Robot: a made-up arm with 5 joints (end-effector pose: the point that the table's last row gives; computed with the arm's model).
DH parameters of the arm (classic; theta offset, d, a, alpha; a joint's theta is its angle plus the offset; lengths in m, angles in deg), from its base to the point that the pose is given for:
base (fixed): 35.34 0 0.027 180
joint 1: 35.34 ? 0.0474 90
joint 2: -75.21 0 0.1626 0
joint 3: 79.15 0 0.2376 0
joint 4: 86.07 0.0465 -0.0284 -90
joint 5: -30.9 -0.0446 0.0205 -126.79
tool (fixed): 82.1 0.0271 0 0
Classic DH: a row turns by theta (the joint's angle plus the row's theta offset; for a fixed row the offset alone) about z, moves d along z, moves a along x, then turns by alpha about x.
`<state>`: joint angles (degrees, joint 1 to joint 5).
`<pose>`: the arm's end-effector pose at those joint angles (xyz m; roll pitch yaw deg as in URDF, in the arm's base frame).
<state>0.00 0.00 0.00 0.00 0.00</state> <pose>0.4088 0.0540 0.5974 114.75 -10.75 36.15</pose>
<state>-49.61 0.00 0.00 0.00 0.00</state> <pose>0.2434 0.3351 0.5974 114.75 -10.75 85.76</pose>
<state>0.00 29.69 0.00 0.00 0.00</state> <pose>0.4339 0.0540 0.4109 132.23 13.35 36.56</pose>
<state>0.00 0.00 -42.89 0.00 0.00</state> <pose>0.3405 0.0540 0.8046 81.71 -42.58 51.91</pose>
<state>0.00 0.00 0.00 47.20 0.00</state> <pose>0.3890 0.0540 0.5529 143.84 27.08 40.61</pose>
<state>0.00 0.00 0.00 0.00 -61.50</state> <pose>0.4088 0.0835 0.6054 177.09 -36.75 8.07</pose>
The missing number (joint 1, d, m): -0.4569
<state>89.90 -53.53 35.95 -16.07 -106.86</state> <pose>0.0987 -0.1954 0.6976 -103.02 -58.89 -132.05</pose>
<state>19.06 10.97 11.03 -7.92 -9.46</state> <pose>0.4052 -0.0710 0.4834 130.60 -4.47 13.81</pose>
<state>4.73 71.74 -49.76 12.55 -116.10</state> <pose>0.5193 0.0506 0.3562 -134.56 5.09 -29.84</pose>
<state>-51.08 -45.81 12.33 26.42 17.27</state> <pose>0.1432 0.2138 0.7242 96.57 -5.94 88.83</pose>
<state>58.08 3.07 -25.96 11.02 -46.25</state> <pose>0.2758 -0.2751 0.7039 153.70 -44.36 -36.25</pose>
